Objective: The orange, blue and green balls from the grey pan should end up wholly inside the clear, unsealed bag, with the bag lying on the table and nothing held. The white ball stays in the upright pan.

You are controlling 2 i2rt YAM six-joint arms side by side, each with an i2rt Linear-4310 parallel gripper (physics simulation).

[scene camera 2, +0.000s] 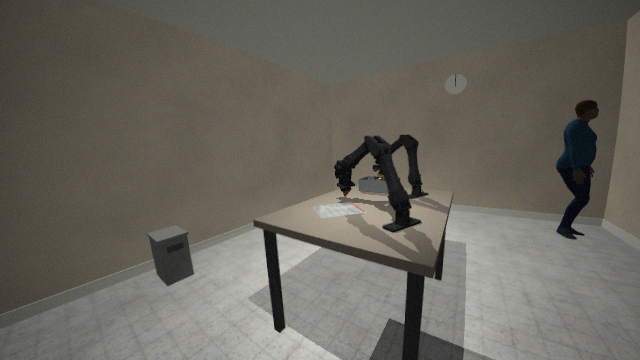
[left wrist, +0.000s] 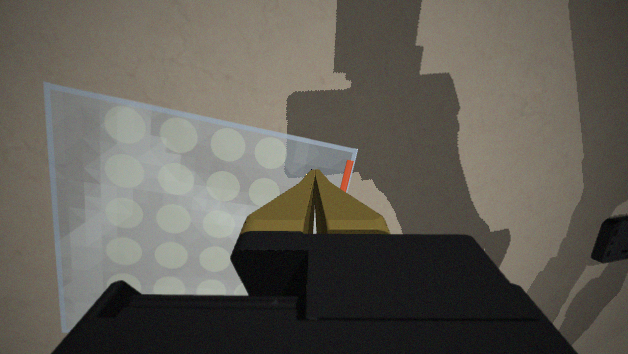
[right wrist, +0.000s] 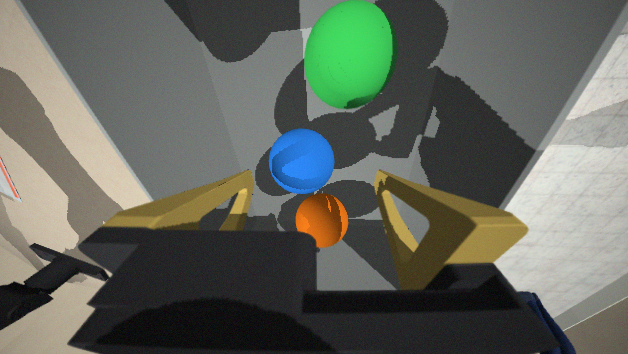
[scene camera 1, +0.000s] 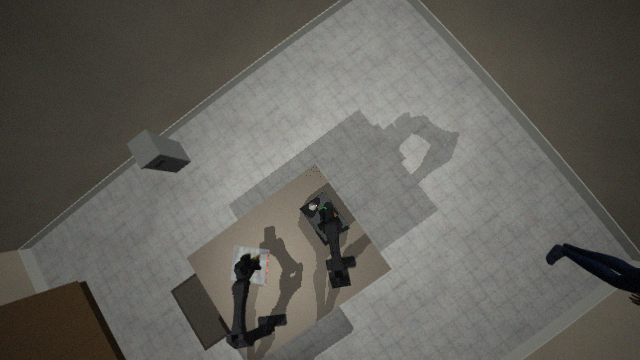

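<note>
The clear bag [scene camera 1: 257, 278] [scene camera 2: 330, 211] [left wrist: 150, 150] lies flat on the table, its orange-red strip at one edge; no ball shows in it. My left gripper [scene camera 1: 256, 258] [scene camera 2: 345, 194] [left wrist: 315, 176] is shut and empty, pointing down above the bag near that edge. The grey pan [scene camera 1: 312, 225] [scene camera 2: 372, 185] [right wrist: 125, 100] stands upright. The green ball [scene camera 1: 324, 207] [right wrist: 350, 55], blue ball [right wrist: 301, 161] and orange ball [right wrist: 322, 220] lie in it in a rough line. The white ball [scene camera 1: 313, 206] is at its far end. My right gripper [right wrist: 314, 177] is open; its fingers flank the blue and orange balls, holding neither.
The table [scene camera 1: 215, 250] [scene camera 2: 295, 220] carries both arms, the bag and the pan. A grey bin [scene camera 1: 160, 152] [scene camera 2: 171, 255] stands on the floor away from the table. A person [scene camera 1: 595, 262] [scene camera 2: 580, 145] stands at the right of both scene views.
</note>
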